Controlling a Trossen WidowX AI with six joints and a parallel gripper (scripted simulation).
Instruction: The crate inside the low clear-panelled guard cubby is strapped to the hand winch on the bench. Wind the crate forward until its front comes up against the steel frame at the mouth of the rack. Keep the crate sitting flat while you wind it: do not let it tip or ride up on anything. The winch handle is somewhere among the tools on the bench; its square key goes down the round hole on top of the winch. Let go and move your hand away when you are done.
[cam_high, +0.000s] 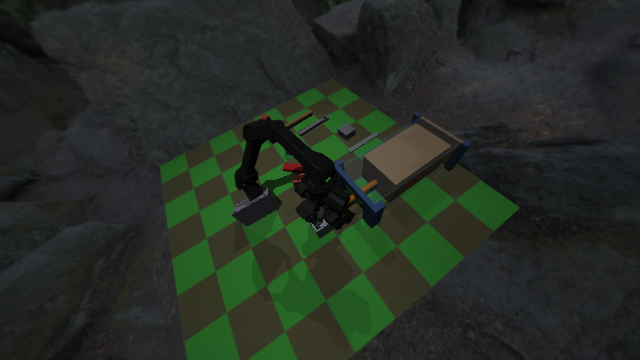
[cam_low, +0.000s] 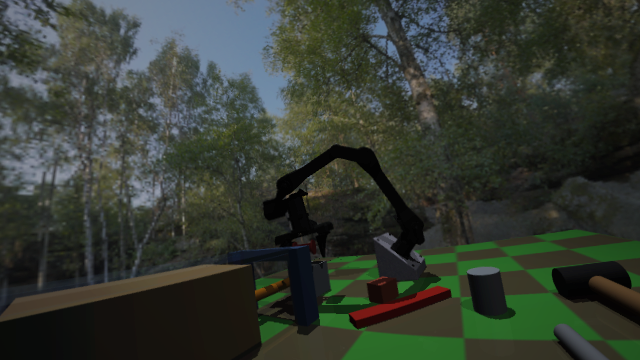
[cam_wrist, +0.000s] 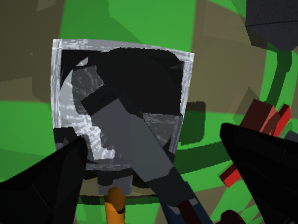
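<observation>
My gripper tip is now 40 mm short of the winch handle and 10 mm to the right of it. The rest, counted from my gripper tip: winch (30 mm behind, 30 mm to the right, 70 mm below); then blue steel frame (150 mm ahead, 30 mm to the right); then red grip (70 mm ahead, 30 mm to the left, 30 mm above).
</observation>
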